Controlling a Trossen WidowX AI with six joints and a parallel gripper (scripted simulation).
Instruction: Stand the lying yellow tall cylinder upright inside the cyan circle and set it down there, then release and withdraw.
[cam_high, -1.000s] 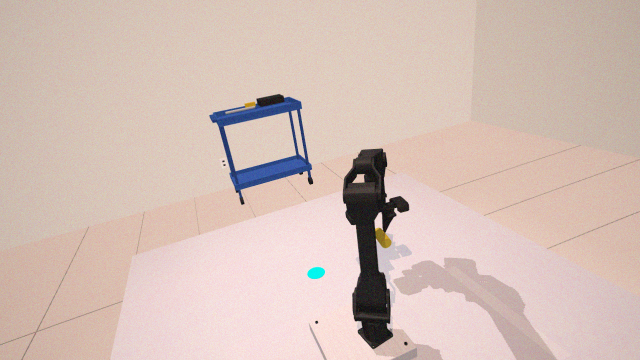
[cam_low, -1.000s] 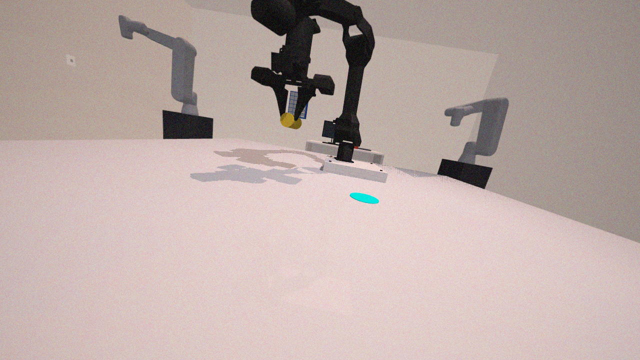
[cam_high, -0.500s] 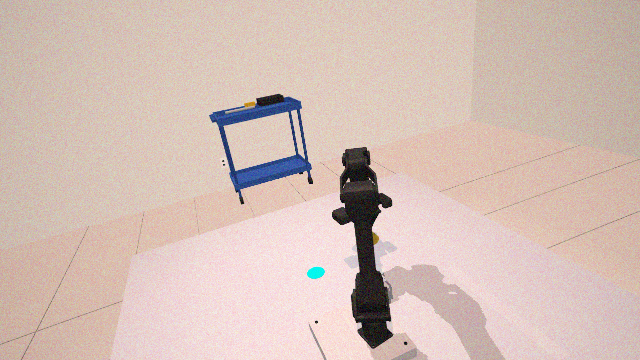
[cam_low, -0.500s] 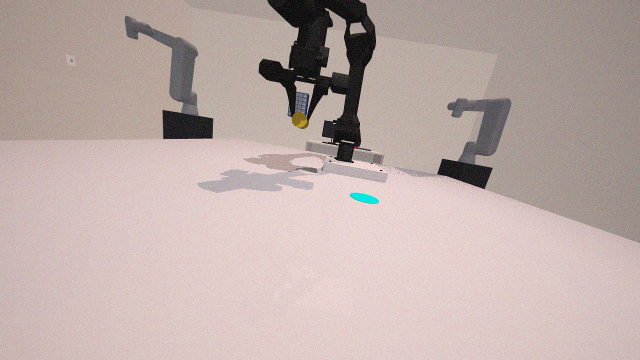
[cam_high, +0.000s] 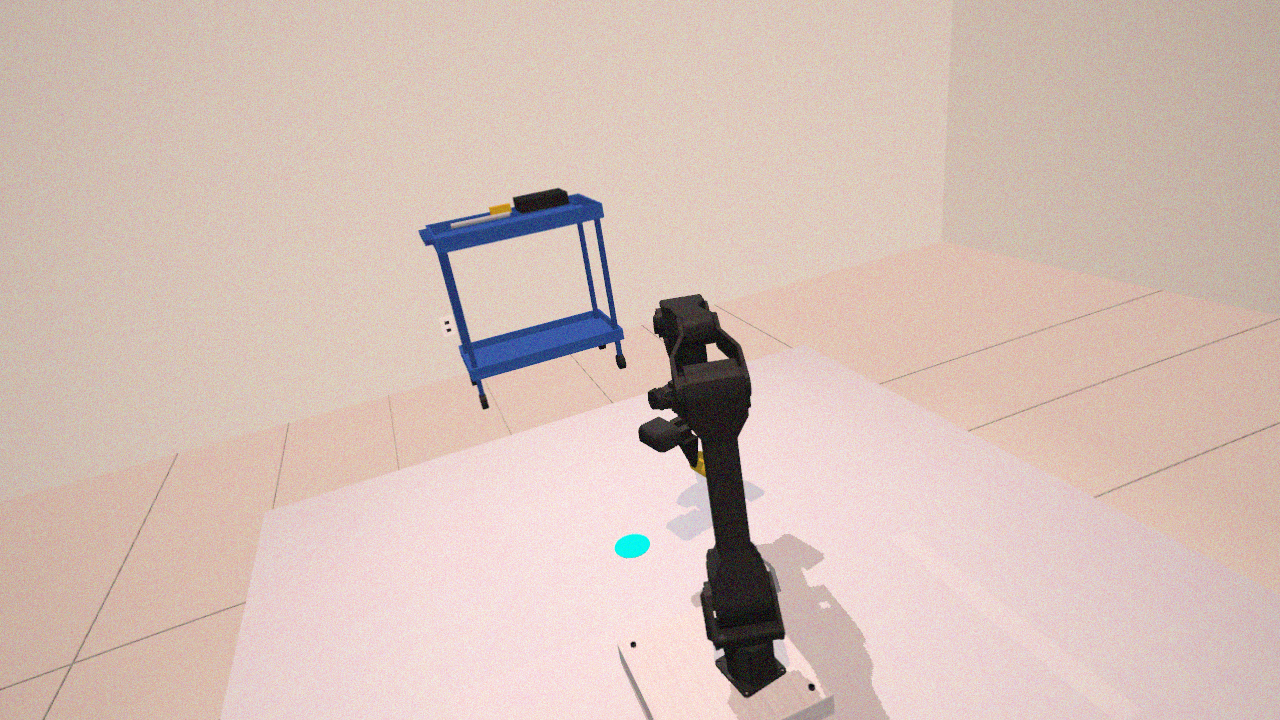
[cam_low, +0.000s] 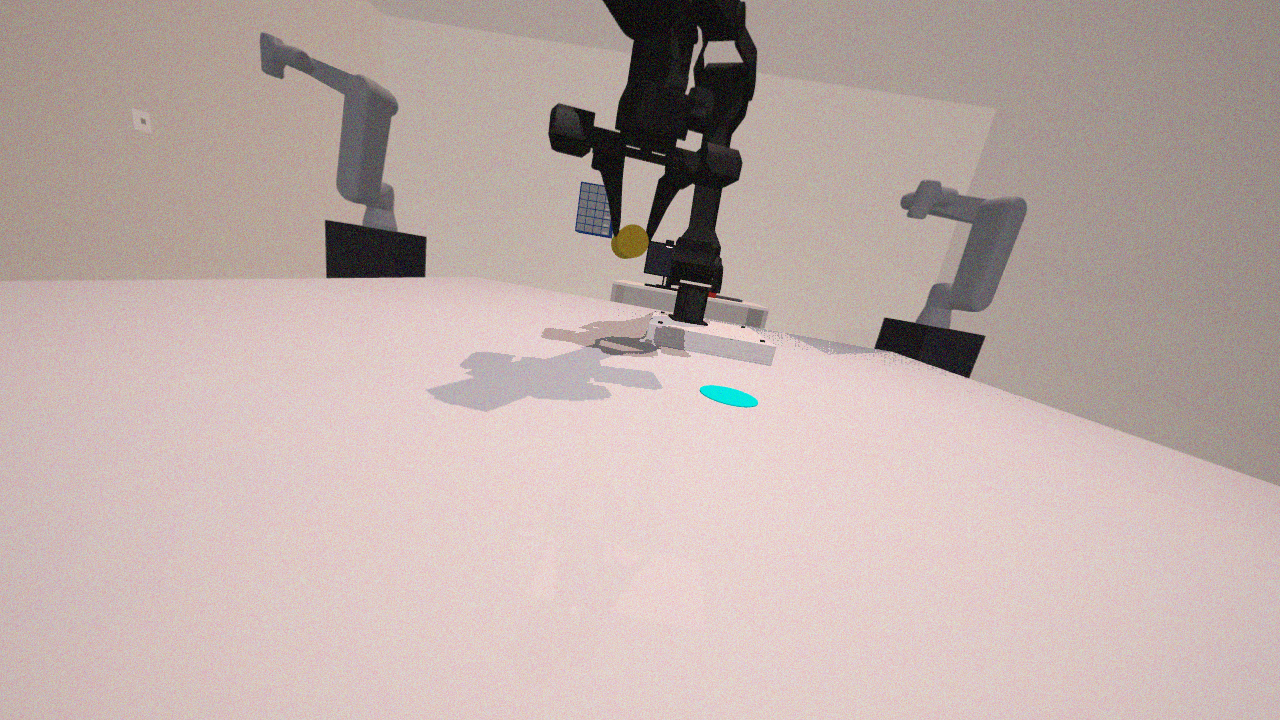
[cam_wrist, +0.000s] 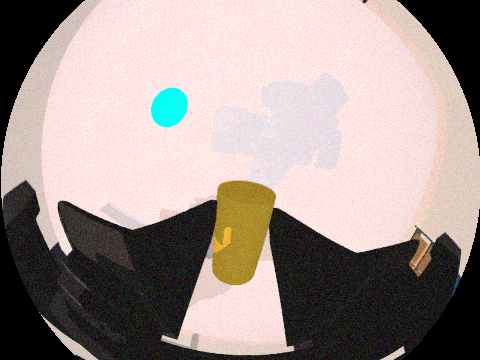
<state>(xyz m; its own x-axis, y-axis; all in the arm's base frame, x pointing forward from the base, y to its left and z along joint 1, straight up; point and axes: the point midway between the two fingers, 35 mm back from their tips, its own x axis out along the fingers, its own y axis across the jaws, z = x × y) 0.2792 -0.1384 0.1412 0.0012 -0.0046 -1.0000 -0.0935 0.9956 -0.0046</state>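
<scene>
My gripper tip is 14 cm above the cyan circle, 12 cm to the right of it and 6 cm short of it. Round my gripper tip: yellow tall cylinder: 2 cm behind.
</scene>
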